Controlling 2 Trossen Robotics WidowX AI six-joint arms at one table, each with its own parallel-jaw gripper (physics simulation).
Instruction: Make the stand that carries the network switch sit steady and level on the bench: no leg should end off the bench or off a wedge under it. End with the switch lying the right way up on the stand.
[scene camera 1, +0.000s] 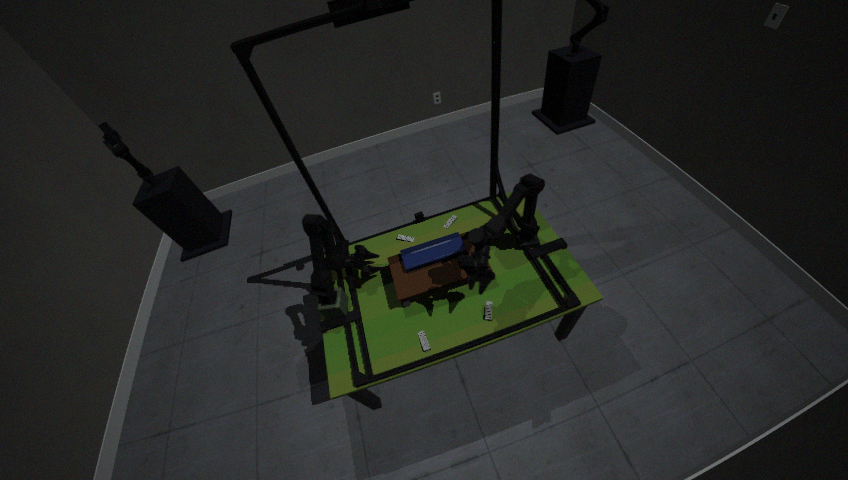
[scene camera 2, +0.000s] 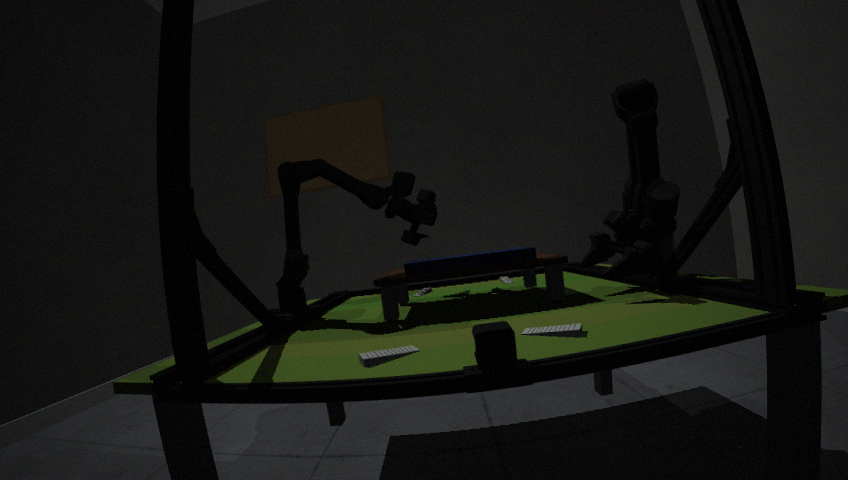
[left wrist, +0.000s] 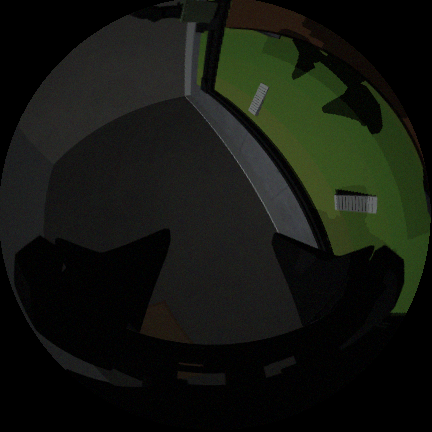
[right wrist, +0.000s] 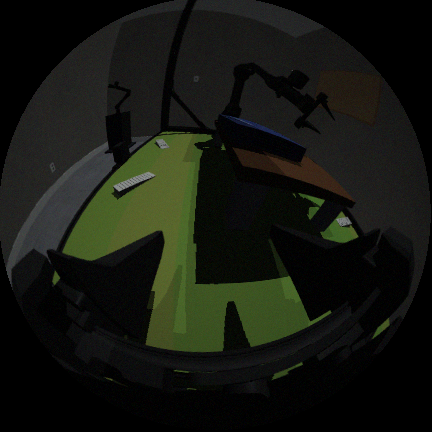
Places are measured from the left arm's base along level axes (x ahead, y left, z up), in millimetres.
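Where they show: left gripper, fingertip midpoint: (scene camera 1: 475, 292) (scene camera 2: 432, 225) (left wrist: 223, 236) (right wrist: 327, 126); right gripper, fingertip midpoint: (scene camera 1: 380, 262) (scene camera 2: 590, 271) (right wrist: 218, 233); left arm's base at its link origin: (scene camera 1: 527, 236) (scene camera 2: 293, 311); right arm's base at its link origin: (scene camera 1: 329, 298).
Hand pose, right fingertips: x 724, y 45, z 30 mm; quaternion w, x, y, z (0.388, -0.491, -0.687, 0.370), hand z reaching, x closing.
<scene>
Each offset is from my right fingertips to the top centre of the thing. Level surfaces: height alone.
The brown stand (scene camera 1: 416, 284) (scene camera 2: 389, 278) (right wrist: 310, 172) is on the green bench on grey legs; I cannot tell whether every leg touches. The blue switch @(260 mm back, 23 mm left, 66 mm up) (scene camera 1: 433, 252) (scene camera 2: 470, 260) (right wrist: 265, 137) lies flat along one side of its top. White ribbed wedges lie loose, apart from the visible legs: two at the back in scene camera 1, wedge @(119 mm back, 172 mm right, 51 mm down) (scene camera 1: 405, 238) (scene camera 2: 552, 330) (right wrist: 134, 183) and wedge @(364 mm back, 241 mm right, 51 mm down) (scene camera 1: 450, 221) (scene camera 2: 388, 355), and two in front, wedge @(465 mm back, 296 mm left, 51 mm down) (scene camera 1: 487, 310) (left wrist: 355, 203) and wedge @(174 mm back, 392 mm left, 51 mm down) (scene camera 1: 423, 340) (left wrist: 258, 99). My left gripper (scene camera 1: 484, 284) (left wrist: 223, 236) is open above the stand's right end. My right gripper (scene camera 1: 371, 264) (right wrist: 218, 233) is open beside its left end.
A black frame (scene camera 1: 496, 107) (scene camera 2: 175, 178) rises around the bench @(63 mm down) (scene camera 1: 380, 356) (scene camera 2: 333, 368). A small black block (scene camera 2: 493, 344) sits at the near rail in scene camera 2. A pale green box (scene camera 1: 334, 302) is by the right arm's base. Dark shadows cover the bench around the stand.
</scene>
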